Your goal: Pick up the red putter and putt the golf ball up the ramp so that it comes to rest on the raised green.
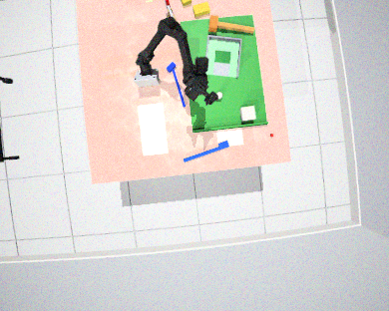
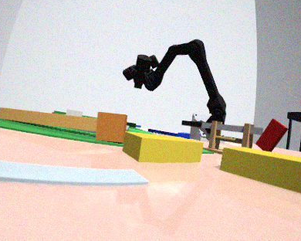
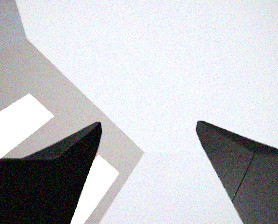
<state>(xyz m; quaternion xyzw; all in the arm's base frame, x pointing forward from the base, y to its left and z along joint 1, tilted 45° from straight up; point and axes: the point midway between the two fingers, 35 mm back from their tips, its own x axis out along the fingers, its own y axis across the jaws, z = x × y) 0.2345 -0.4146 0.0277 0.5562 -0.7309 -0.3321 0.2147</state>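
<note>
Now: the red putter 40 mm behind my gripper tip, 600 mm to the left of it and 310 mm below it. From my gripper tip the other things lie so: white cube: 300 mm ahead, 70 mm to the right, 340 mm below; then green mat: 210 mm ahead, 230 mm to the left, 360 mm below; then white golf ball: 150 mm ahead, 80 mm to the left, 340 mm below.
</note>
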